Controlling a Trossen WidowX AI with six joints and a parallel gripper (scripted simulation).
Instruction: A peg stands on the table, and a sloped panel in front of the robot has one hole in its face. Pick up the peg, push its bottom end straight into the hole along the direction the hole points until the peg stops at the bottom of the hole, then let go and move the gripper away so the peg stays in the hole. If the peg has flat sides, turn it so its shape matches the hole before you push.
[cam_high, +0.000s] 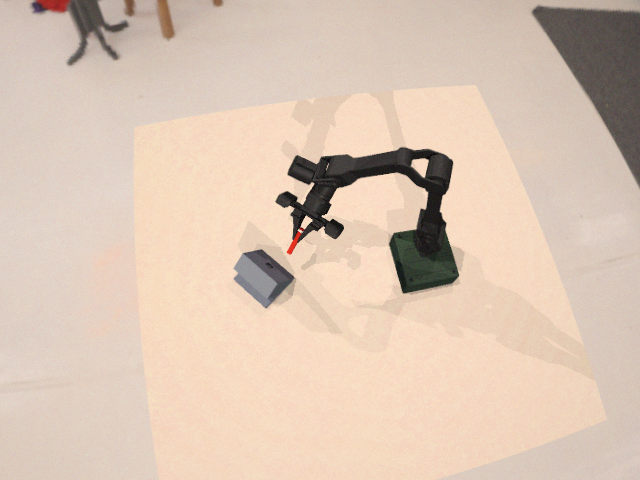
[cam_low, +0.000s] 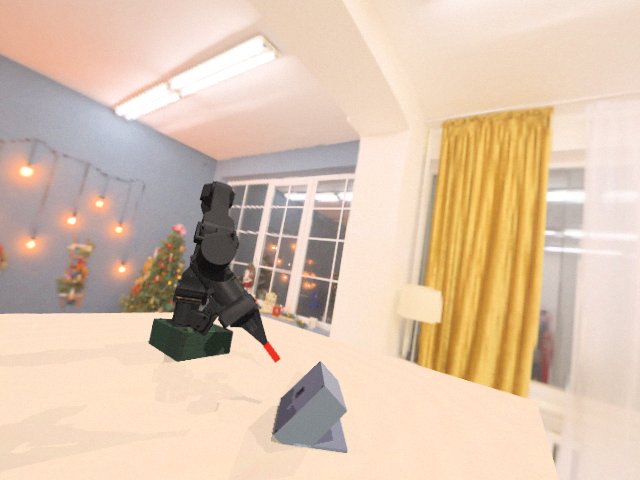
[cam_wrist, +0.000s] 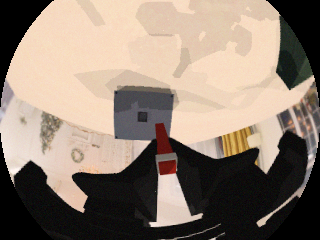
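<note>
My gripper tip is now 10 cm short of the grey-blue sloped panel, 3 cm to the right of it and 9 cm above it. Also, from my gripper tip: thin red peg: 1 cm behind, 1 cm to the right, 1 cm above.
</note>
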